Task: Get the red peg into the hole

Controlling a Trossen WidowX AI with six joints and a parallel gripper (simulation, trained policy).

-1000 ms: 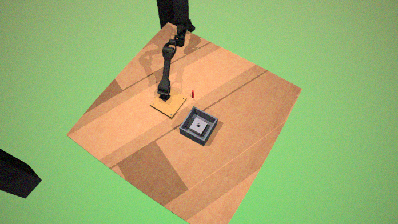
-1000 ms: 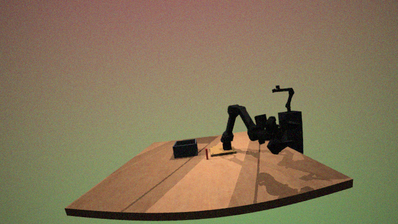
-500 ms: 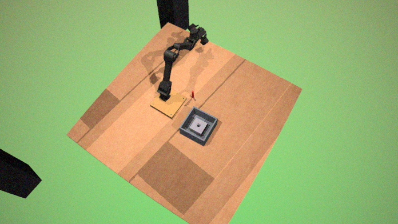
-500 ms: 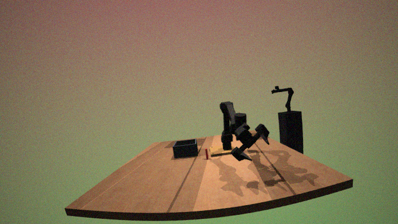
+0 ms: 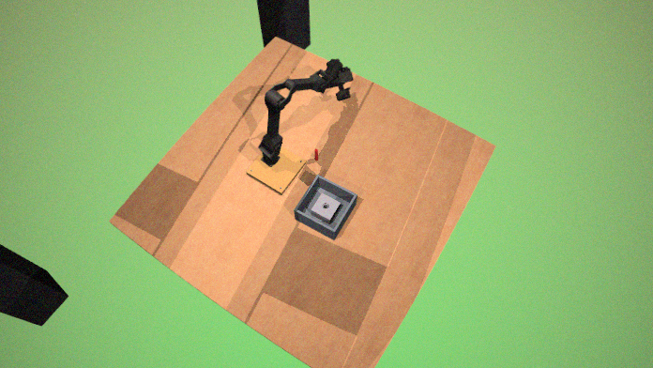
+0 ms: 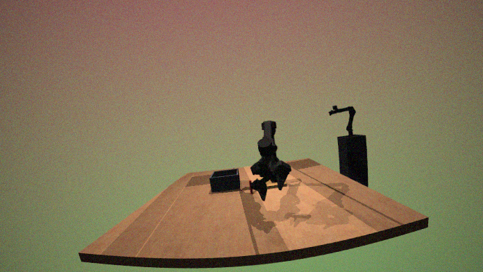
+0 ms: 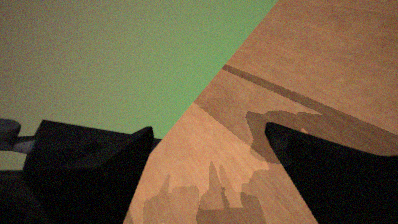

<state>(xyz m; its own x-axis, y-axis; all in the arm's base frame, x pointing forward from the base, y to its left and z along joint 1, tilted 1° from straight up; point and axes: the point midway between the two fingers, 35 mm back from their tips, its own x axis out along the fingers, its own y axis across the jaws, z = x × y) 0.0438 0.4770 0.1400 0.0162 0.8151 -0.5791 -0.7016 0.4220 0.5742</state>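
Right now my gripper tip is 110 mm short of the red peg, 380 mm to the left of it and 90 mm above it. Also, from my gripper tip: grey box (300 mm ahead, 550 mm to the right, 100 mm below); then light grey plate (300 mm ahead, 550 mm to the right, 80 mm below).
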